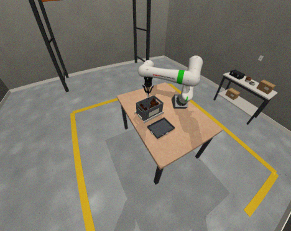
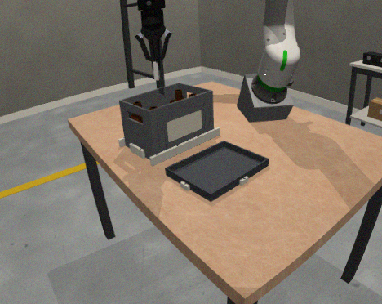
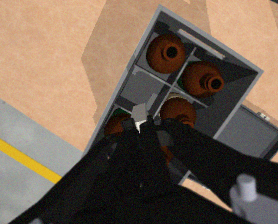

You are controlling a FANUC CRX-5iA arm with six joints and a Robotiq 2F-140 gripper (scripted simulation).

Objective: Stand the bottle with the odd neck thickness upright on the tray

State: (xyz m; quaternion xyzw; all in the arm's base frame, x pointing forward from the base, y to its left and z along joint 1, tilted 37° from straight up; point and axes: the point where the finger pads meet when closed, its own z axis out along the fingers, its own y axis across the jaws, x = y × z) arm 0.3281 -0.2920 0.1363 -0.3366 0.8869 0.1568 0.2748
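Right now my hand is 17 cm above the dark grey crate and 4 cm to the right of it. From my hand the other things lie so: dark tray: 32 cm to the left, 24 cm below, 2 cm ahead; bottle: 17 cm below, 9 cm behind.
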